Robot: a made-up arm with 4 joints.
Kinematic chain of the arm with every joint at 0, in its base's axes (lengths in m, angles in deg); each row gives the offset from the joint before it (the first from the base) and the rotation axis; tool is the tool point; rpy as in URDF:
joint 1: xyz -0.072 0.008 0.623 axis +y
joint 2: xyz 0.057 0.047 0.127 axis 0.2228 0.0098 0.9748
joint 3: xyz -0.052 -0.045 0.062 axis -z
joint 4: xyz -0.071 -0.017 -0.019 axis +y
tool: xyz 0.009 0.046 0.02 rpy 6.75 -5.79 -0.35
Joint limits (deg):
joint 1: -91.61..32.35
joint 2: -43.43..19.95
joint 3: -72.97..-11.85
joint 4: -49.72..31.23
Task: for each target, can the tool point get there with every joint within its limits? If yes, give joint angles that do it. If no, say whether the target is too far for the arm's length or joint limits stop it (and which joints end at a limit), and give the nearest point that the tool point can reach.
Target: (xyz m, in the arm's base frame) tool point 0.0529 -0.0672 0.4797
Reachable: no: joint limits stop it (at a limit: joint 1, joint 2, joint 3, joint 4) | nearest point 0.0190 -0.0628 0.7721 | short by 0.294 m
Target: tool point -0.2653 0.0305 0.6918
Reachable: yes | joints -49.75 -20.13 -49.53 7.90
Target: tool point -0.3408 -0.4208 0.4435
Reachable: no: too far | nearest point -0.2520 -0.0860 0.6043 | short by 0.382 m
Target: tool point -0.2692 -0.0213 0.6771
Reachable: yes | joints -54.43 -2.06 -47.29 -37.65
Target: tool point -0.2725 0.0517 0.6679
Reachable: yes | joints -56.76 -14.89 -19.22 -10.75
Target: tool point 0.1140 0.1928 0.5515
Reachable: no: joint limits stop it (at a limit: joint 1, joint 2, joint 3, joint 4) | nearest point -0.0100 0.1172 0.7951 | short by 0.284 m
